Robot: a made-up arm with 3 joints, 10 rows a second.
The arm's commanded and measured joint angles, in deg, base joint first. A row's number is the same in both.
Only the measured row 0 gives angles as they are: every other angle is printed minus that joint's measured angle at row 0.
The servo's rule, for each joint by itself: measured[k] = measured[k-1] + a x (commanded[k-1-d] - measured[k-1]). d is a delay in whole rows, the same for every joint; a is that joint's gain. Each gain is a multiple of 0.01, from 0.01 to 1. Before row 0 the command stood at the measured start. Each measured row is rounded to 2 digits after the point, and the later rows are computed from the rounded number. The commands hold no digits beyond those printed.
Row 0, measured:
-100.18, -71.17, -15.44
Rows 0 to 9, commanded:
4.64, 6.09, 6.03
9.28, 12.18, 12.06
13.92, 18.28, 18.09
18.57, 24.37, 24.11
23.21, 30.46, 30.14
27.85, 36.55, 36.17
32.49, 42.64, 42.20
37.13, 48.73, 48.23
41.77, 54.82, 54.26
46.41, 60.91, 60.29
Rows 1 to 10, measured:
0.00, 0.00, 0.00
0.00, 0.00, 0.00
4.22, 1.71, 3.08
8.82, 4.64, 7.66
13.46, 8.46, 12.98
18.11, 12.91, 18.66
22.75, 17.82, 24.51
27.39, 23.06, 30.46
32.03, 28.54, 36.45
36.67, 34.19, 42.46
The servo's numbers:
d 2
a 0.91 0.28 0.51

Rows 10 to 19, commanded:
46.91, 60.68, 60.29
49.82, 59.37, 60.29
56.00, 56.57, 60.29
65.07, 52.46, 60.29
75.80, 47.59, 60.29
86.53, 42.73, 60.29
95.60, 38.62, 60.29
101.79, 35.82, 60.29
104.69, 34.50, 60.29
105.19, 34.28, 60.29
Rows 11 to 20, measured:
41.31, 39.97, 48.48
45.95, 45.83, 54.50
46.82, 49.99, 57.45
49.55, 52.62, 58.90
55.42, 53.73, 59.61
64.20, 53.37, 59.96
74.76, 51.75, 60.13
85.47, 49.22, 60.21
94.69, 46.25, 60.25
101.15, 43.33, 60.27

